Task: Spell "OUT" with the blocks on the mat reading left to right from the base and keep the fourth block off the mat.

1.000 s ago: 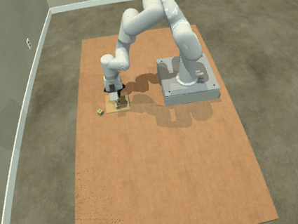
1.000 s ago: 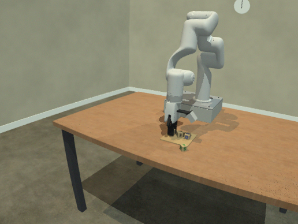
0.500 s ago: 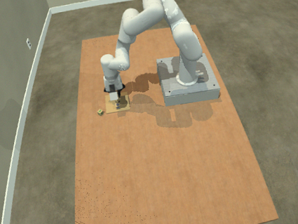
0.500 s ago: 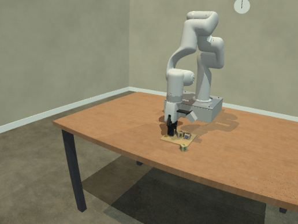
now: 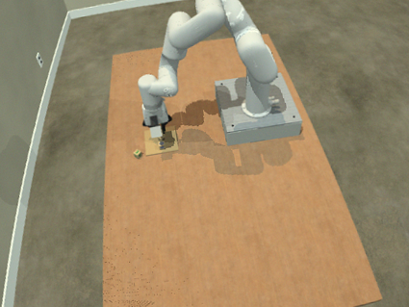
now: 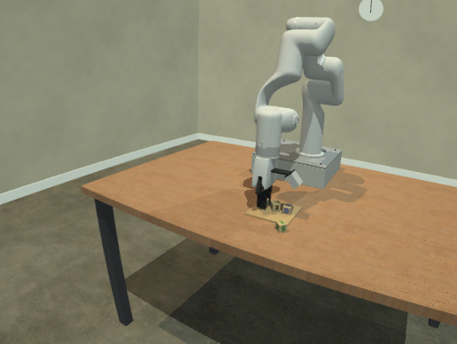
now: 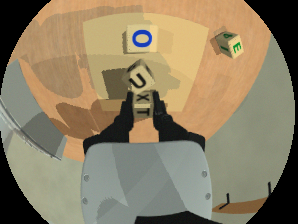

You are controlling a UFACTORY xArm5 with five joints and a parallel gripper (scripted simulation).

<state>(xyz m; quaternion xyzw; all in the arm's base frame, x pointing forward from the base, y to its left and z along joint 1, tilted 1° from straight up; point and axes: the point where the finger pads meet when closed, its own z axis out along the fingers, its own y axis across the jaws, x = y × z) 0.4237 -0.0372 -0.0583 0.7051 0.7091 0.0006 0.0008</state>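
Right now my hand is 4 cm to the right of the U block and 1 cm above it. Round my hand: tan mat (4 cm to the left, 3 cm below).
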